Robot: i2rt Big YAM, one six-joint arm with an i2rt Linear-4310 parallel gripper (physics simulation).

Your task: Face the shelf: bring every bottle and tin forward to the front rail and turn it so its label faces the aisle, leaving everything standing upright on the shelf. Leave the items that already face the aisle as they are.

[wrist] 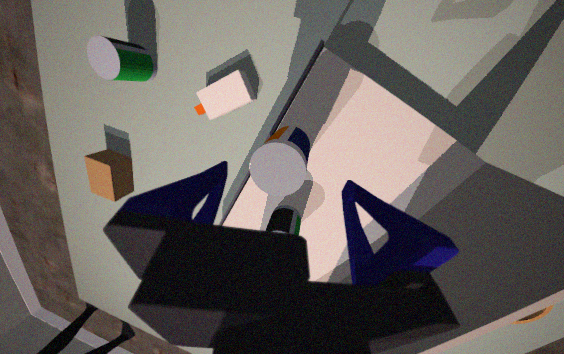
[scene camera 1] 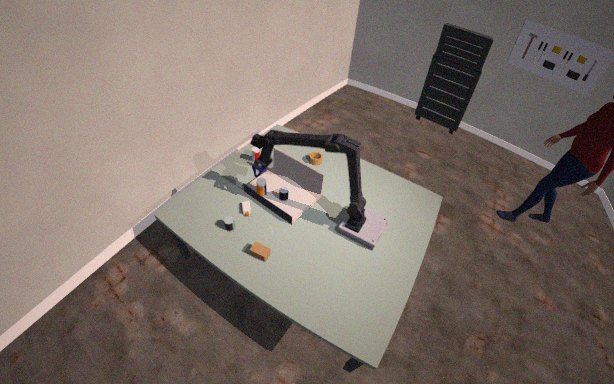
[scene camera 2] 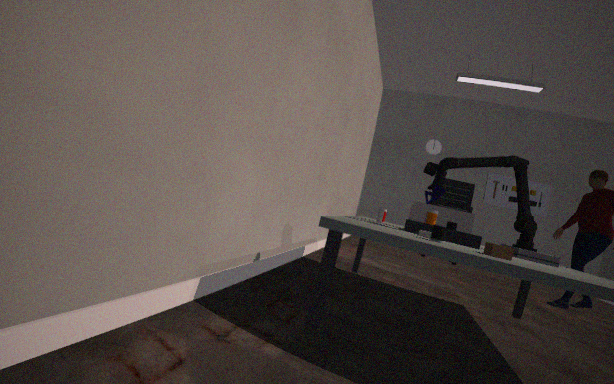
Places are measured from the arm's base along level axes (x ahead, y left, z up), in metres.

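Pixels of known places: gripper, fingertip midpoint: (wrist: 287, 177) (scene camera 1: 259, 173) (scene camera 2: 430, 202); arm's base at its link origin: (scene camera 1: 355, 222) (scene camera 2: 523, 249).
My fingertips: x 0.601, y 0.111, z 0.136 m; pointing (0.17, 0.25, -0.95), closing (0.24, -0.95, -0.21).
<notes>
Ahead of a thing's pixels: the offset from my fingertips to its top centre.
The shelf (scene camera 1: 303, 199) (wrist: 385, 125) has a dark front rail {0.086 m back, 0.050 m left, 0.122 m down} (scene camera 1: 270, 206) (scene camera 2: 465, 239). An orange, white and navy bottle {0.020 m back, 0.010 m left, 0.042 m down} (scene camera 1: 261, 187) (scene camera 2: 431, 218) (wrist: 278, 167) stands upright near the rail; its orange part shows in scene camera 2, and navy on another side in the wrist view. A black tin {0.149 m back, 0.042 m right, 0.081 m down} (scene camera 1: 283, 194) (scene camera 2: 451, 225) (wrist: 283, 220) stands on the shelf; a green strip shows on its side away from the rail in the wrist view, where the gripper body hides part of it. My gripper (scene camera 1: 259, 171) (scene camera 2: 432, 196) (wrist: 287, 177) is open and empty, above the bottle.
On the table outside the rail are a green and black tin {0.018 m back, 0.303 m left, 0.119 m down} (scene camera 1: 229, 224) (wrist: 134, 66), a white box with an orange end {0.009 m back, 0.145 m left, 0.161 m down} (scene camera 1: 245, 207) (wrist: 226, 95) and a wooden block {0.265 m back, 0.337 m left, 0.139 m down} (scene camera 1: 260, 251) (scene camera 2: 498, 250) (wrist: 102, 175). A red-white can {0.262 m ahead, 0.265 m right, 0.093 m down} (scene camera 1: 256, 154) (scene camera 2: 384, 216) and an orange ring {0.097 m back, 0.513 m right, 0.139 m down} (scene camera 1: 315, 161) stand beyond the shelf.
</notes>
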